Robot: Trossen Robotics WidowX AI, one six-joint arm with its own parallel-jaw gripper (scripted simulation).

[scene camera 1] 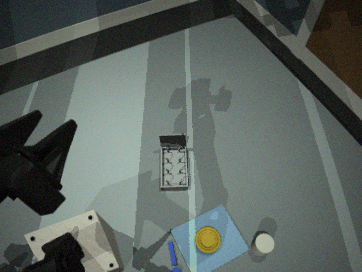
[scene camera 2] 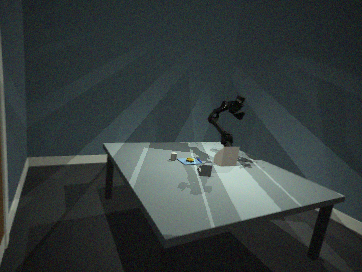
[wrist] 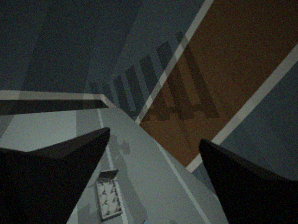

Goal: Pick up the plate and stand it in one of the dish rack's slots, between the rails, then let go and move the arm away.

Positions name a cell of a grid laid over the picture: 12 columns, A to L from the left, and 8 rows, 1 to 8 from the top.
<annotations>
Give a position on a dish rack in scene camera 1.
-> At F6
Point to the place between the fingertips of my gripper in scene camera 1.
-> B4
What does my gripper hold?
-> Nothing.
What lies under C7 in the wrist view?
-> My gripper.
</annotations>
